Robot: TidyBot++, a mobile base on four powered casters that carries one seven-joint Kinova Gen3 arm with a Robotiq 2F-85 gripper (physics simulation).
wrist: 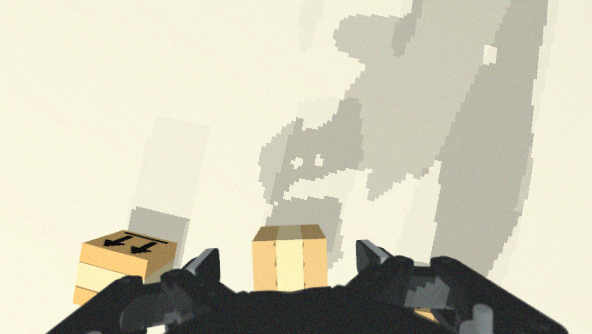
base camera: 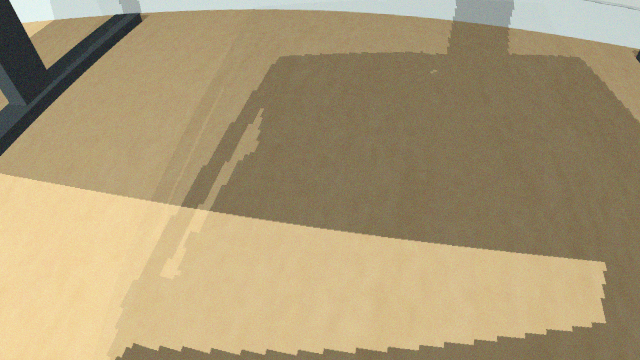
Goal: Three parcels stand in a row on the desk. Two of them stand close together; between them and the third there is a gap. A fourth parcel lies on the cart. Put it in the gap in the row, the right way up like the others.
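Places are measured from the arm's base along level axes (x ahead, y right, z down), in centimetres.
Pixels of known places: gripper, fingertip midpoint: [wrist: 288, 259].
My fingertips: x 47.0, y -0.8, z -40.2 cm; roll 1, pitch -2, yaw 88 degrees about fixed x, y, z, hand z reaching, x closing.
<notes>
Ahead of a thing's pixels: the offset from my fingertips to its top centre. "pt": to the spot under its first point. Level surfaces: height alone.
A cardboard parcel {dx -2.1, dy +0.1, dz +2.4 cm} [wrist: 290, 262] with a pale tape stripe stands on the cream desk top {dz +7.9 cm} [wrist: 75, 125] in the wrist view. The stripe runs over its bright face and its shaded face; no arrows show on these. My gripper [wrist: 288, 259] is open, with one finger on each side of this parcel and a space between it and each fingertip. A second parcel {dx -3.0, dy -14.1, dz +2.8 cm} [wrist: 112, 262] stands apart to the left, with two black arrows and a line on its shaded face and a pale stripe on its bright one. My gripper hides the lower part of both. The cart cannot be made out.
A small tan patch {pt dx -5.7, dy +10.6, dz +2.9 cm} [wrist: 425, 314] shows through the right finger's linkage; what it belongs to is hard to tell. Shadows of the arm and parcels fall across the desk. In the base camera view, a dark metal frame [base camera: 75, 67] stands at the left on the wooden floor {dz +79.9 cm} [base camera: 350, 290].
</notes>
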